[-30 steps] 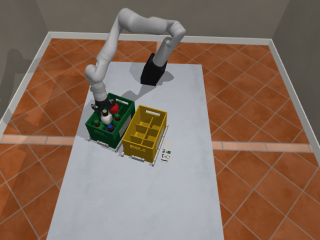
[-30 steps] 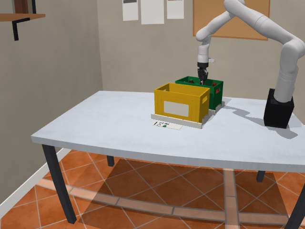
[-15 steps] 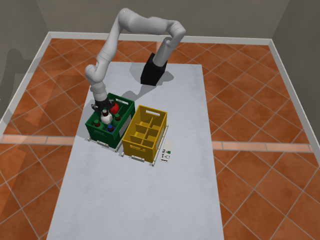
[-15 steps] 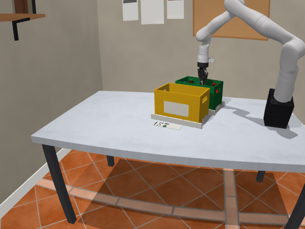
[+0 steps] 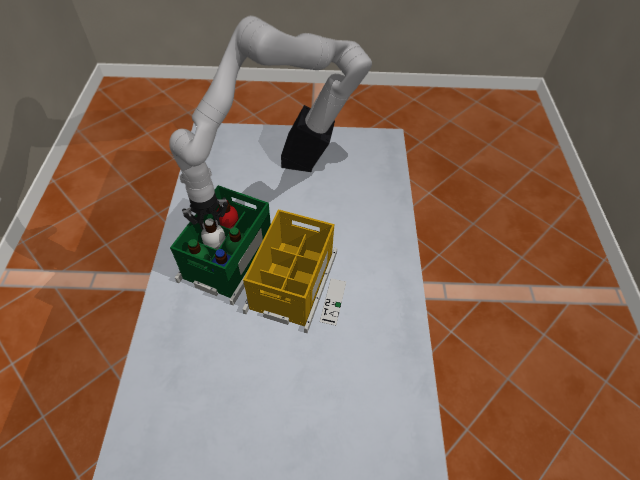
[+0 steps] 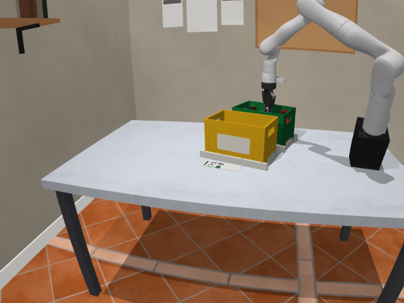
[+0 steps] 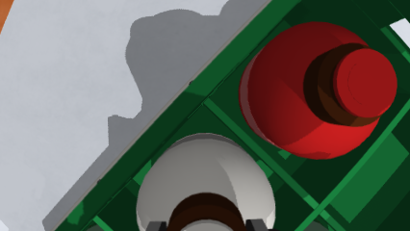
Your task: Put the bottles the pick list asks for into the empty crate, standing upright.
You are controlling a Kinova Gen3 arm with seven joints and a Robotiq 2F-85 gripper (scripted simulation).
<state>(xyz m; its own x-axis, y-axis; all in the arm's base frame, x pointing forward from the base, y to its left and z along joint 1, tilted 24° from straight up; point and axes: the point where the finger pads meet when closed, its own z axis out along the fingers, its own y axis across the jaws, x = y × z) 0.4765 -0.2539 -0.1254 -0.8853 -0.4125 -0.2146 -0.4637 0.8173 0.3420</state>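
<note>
The white-label bottle lies 7 cm below my hand. From my hand the other things lie so: green crate 1 cm ahead, 4 cm to the left, 7 cm below; blue-label bottle 11 cm ahead, 6 cm to the left, 7 cm below; red-label bottle 9 cm behind, 2 cm to the left, 7 cm below.
</note>
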